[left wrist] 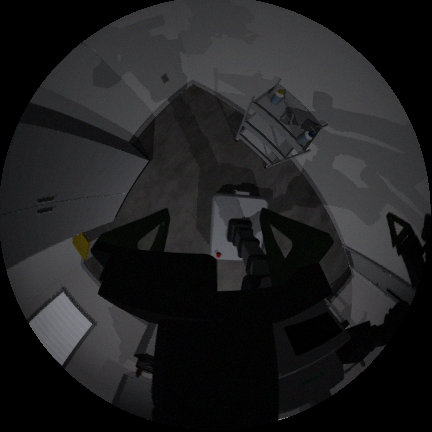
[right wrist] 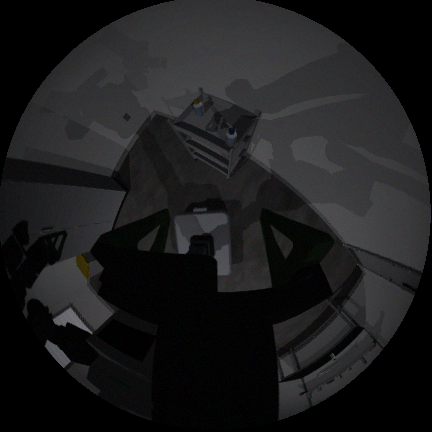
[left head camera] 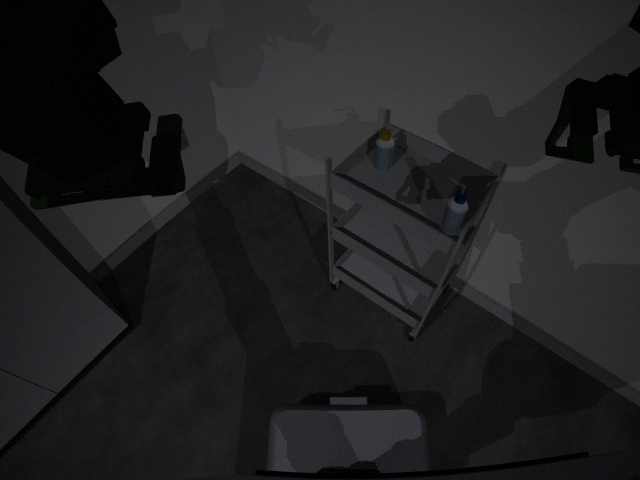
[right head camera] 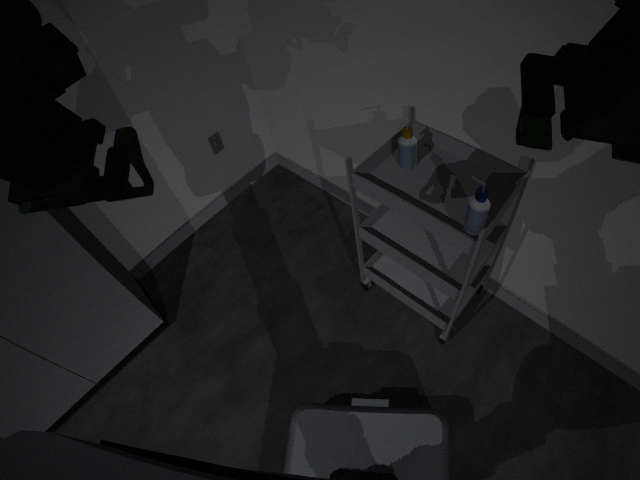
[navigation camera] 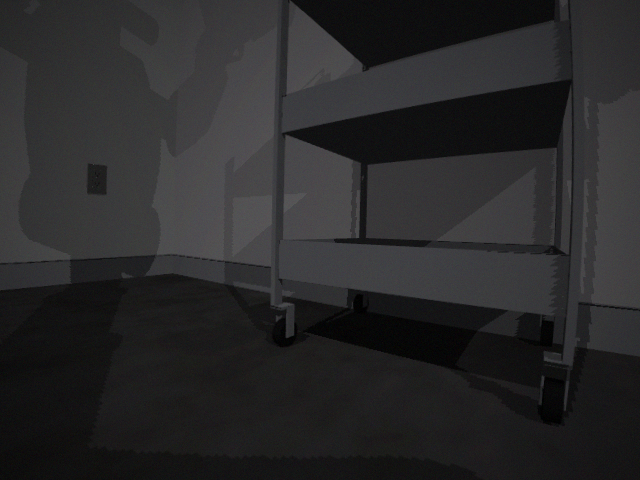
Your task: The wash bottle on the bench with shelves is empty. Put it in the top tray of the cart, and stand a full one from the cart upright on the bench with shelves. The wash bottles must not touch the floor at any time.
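Places are measured from the left arm's base along level axes (x ahead, y down, z left), in millimetres.
Where they show: left gripper, fingertip midpoint: [left wrist: 214, 212] [right wrist: 61, 232] [left head camera: 139, 188] [right head camera: 117, 193]; right gripper, fingertip midpoint: [left wrist: 389, 215] [right wrist: 214, 213] [left head camera: 585, 156] [right head camera: 566, 144].
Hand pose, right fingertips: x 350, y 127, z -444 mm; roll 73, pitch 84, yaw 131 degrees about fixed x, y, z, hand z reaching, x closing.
Note:
Each offset is from my right fingertips to the centre of the thing. "spot": to the spot under its first point.
A wash bottle with a yellow cap {dx +652, dy +533, dz +115 mm} [left head camera: 383, 155] [right head camera: 407, 153] [left wrist: 277, 98] [right wrist: 199, 108] and one with a blue cap {dx +402, dy +533, dz -71 mm} [left head camera: 454, 215] [right head camera: 476, 215] [left wrist: 305, 136] [right wrist: 230, 138] stand upright in the top tray of the grey three-tray cart [left head camera: 330, 206] [right head camera: 355, 217] [navigation camera: 413, 273]. Both look filled with bluish liquid. The bench with shelves [right wrist: 350, 344] shows at the lower right of the right wrist view; a small pale object [right wrist: 334, 356] on it may be the empty bottle. My left gripper [left wrist: 214, 212] and my right gripper [right wrist: 214, 213] are open and empty, apart from the cart and bottles.
The cart stands close ahead, near the wall. A pale cabinet {spot: dx +159, dy +793, dz +1291 mm} [left head camera: 51, 310] [right head camera: 77, 320] stands at the left. My base [left head camera: 382, 434] [right head camera: 403, 434] is at the bottom of the head views. A wall outlet {dx +1185, dy +882, dz +1063 mm} [right head camera: 216, 143] [navigation camera: 97, 179] is left of the cart. A yellow object [left wrist: 81, 246] [right wrist: 83, 266] shows at the left.

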